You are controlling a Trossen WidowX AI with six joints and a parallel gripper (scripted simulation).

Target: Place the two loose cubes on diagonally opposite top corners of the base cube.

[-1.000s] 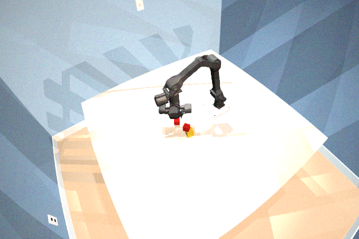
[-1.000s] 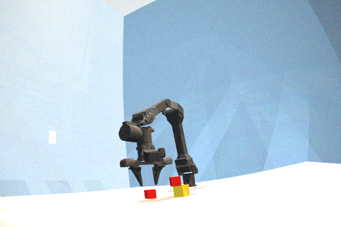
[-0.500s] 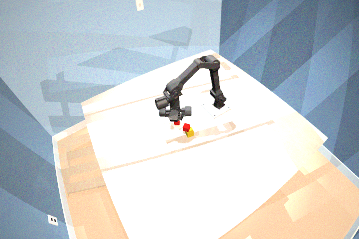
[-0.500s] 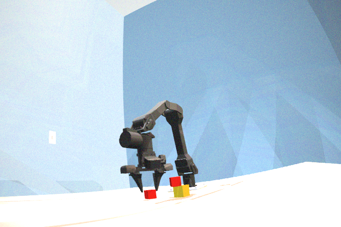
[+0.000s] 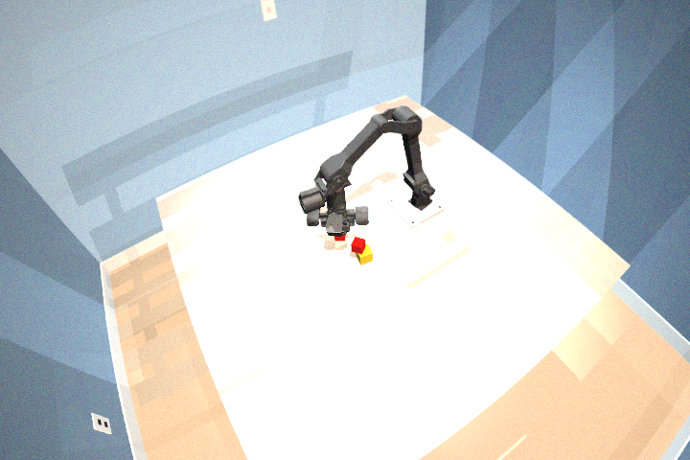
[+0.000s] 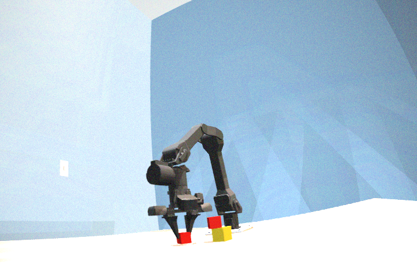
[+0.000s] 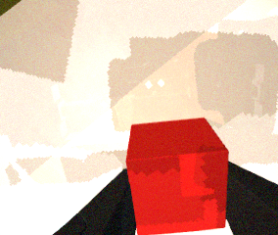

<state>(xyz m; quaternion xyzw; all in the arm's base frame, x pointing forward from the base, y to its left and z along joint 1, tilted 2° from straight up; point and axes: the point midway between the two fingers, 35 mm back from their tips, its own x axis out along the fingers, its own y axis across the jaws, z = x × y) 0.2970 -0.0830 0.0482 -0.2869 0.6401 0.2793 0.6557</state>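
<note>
My gripper tip is 120 mm to the right of the yellow base cube.
</note>
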